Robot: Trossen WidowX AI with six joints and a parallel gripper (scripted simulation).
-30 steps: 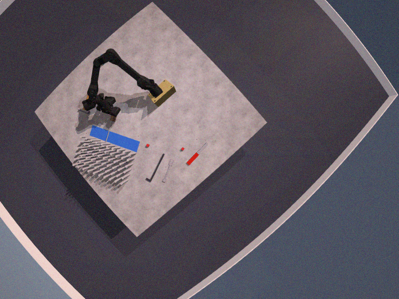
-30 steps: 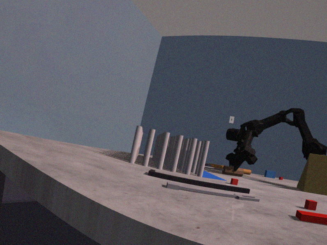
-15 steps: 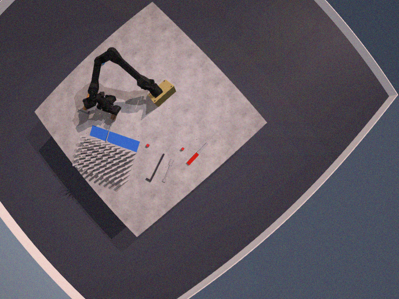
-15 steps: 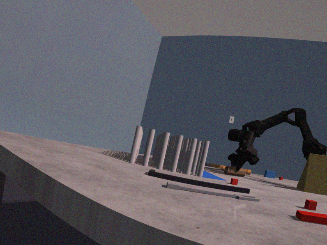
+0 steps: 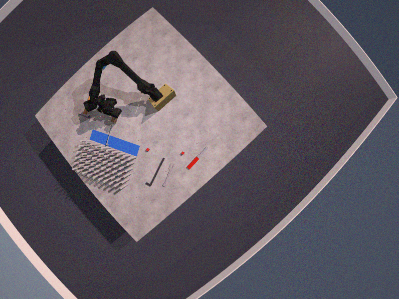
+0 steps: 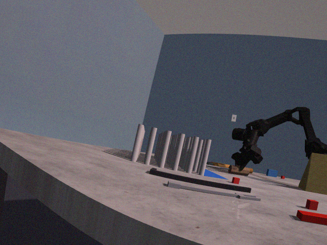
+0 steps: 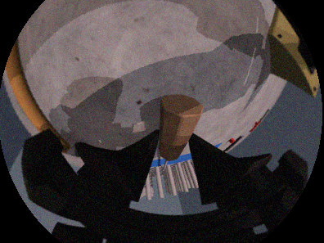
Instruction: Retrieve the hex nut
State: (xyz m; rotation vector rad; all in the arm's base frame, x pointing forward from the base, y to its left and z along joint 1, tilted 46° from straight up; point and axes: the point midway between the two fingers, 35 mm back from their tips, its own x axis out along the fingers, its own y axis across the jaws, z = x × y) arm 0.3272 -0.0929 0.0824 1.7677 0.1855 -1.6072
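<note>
Right now my gripper tip is 90 mm short of the hook tool and 60 mm to the right of it. From my gripper tip the other things lie so: grey wrench: 560 mm to the left, 50 mm behind, 10 mm below; then blue taped strip: 140 mm to the left, 130 mm ahead, 20 mm below; then blue cube: 400 mm to the right, 150 mm behind.
</note>
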